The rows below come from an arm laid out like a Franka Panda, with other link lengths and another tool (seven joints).
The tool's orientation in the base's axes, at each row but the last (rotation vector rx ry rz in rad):
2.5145 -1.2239 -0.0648
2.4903 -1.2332 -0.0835
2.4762 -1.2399 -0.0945
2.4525 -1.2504 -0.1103
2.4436 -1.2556 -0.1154
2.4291 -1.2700 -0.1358
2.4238 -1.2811 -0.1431
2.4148 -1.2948 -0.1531
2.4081 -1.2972 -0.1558
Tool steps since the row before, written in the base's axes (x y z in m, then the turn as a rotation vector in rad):
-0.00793 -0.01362 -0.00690 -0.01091 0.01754 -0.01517
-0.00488 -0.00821 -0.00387 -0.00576 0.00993 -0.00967
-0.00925 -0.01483 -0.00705 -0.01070 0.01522 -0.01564
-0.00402 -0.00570 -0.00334 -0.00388 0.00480 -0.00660
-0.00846 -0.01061 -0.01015 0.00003 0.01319 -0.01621
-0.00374 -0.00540 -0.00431 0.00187 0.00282 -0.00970
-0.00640 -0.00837 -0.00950 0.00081 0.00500 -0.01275
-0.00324 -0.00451 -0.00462 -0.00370 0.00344 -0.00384
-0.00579 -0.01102 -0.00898 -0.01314 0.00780 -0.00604
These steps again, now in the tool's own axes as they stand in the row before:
0.00479 0.01152 0.01184 -0.02200 -0.00665 0.01134
0.00298 0.00693 0.00702 -0.01231 -0.00445 0.00734
0.00526 0.01263 0.01296 -0.02010 -0.00569 0.01243
0.00177 0.00485 0.00576 -0.00681 -0.00203 0.00558
0.00238 0.00820 0.01464 -0.01216 -0.01302 0.01093
0.00176 0.00396 0.00655 -0.00210 -0.00662 0.00757
0.00224 0.00548 0.01289 -0.00476 -0.00809 0.01001
0.00145 0.00294 0.00644 -0.00525 -0.00033 0.00355
0.00499 0.00634 0.01306 -0.01435 0.00400 0.00694

